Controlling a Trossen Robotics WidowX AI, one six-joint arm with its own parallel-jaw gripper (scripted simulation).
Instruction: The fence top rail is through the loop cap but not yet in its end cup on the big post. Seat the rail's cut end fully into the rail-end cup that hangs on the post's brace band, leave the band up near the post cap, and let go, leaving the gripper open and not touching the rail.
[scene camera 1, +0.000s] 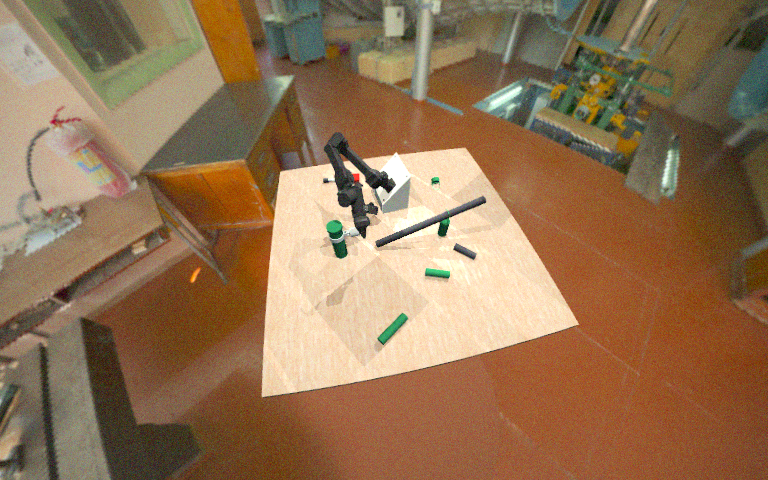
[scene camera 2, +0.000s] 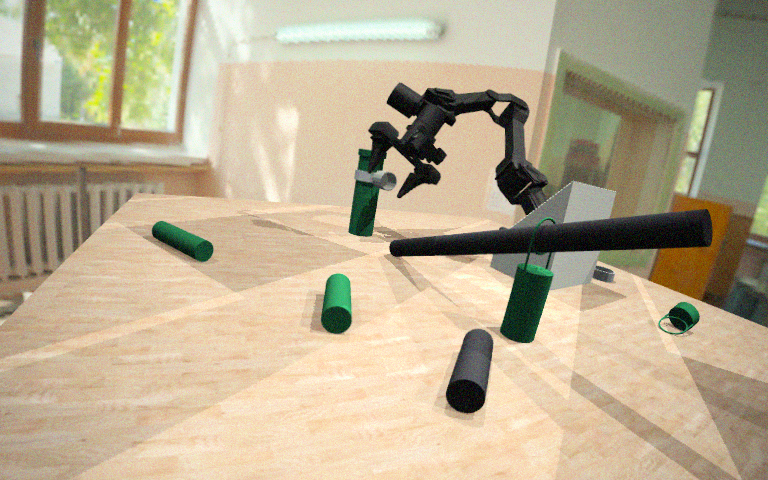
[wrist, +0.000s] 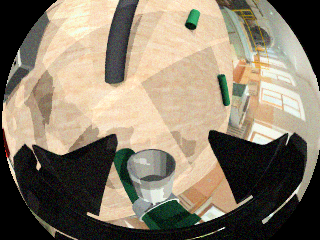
My gripper (scene camera 2: 383, 185) is open, with nothing in its grasp. Also in view: a dark rail (scene camera 2: 688, 229), a short dark cylinder (scene camera 2: 467, 388), a grey rail-end cup (wrist: 151, 171), a small green post (scene camera 2: 531, 285) and a big green post (scene camera 2: 365, 198).
The dark rail shows as well in scene camera 1 (scene camera 1: 481, 200). My gripper shows as well in the wrist view (wrist: 164, 137). The big green post shows as well in the wrist view (wrist: 171, 213). The wrist view misses the short dark cylinder: it is out of frame.
